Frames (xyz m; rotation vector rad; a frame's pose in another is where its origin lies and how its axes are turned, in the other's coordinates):
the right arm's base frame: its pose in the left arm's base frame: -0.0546 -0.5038 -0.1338 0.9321 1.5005 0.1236
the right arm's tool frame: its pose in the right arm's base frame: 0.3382 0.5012 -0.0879 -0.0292 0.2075 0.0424
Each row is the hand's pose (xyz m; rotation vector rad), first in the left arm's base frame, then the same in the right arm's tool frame.
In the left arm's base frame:
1: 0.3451 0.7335 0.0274 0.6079 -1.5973 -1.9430
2: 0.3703 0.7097 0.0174 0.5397 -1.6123 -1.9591
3: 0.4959 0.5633 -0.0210 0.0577 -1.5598 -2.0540
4: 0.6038 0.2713 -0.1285 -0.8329 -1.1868 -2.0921
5: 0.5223 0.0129 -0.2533 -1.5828 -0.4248 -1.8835
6: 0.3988 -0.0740 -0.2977 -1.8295 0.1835 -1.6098
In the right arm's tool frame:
1: 0.3802 0.5866 -0.0524 -1.2417 2.2986 0.1121
2: 0.3697 0.5760 -0.0196 -1.2037 2.2783 0.1614
3: 0.2892 0.5126 0.1483 -0.9722 2.1823 0.5633
4: 0.1551 0.3042 0.3653 -0.5332 1.9014 1.3377
5: 0.0631 0.0237 0.4081 -0.0517 1.4432 2.1733
6: 0.0369 -0.1143 0.3369 0.2628 1.0812 2.6913

